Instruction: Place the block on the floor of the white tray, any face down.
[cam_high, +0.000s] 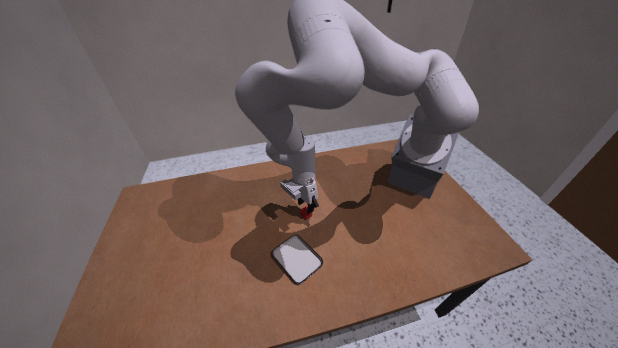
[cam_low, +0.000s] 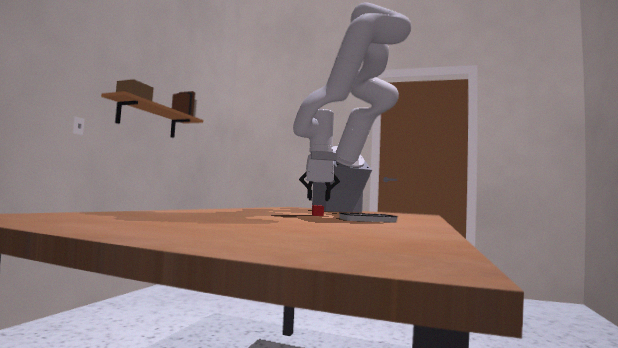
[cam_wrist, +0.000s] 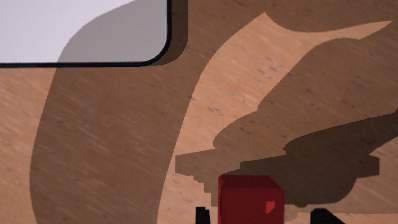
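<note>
The red block is 50 mm below my hand. From my hand the other things lie so: white tray: 30 mm ahead, 210 mm to the left, 60 mm below.
</note>
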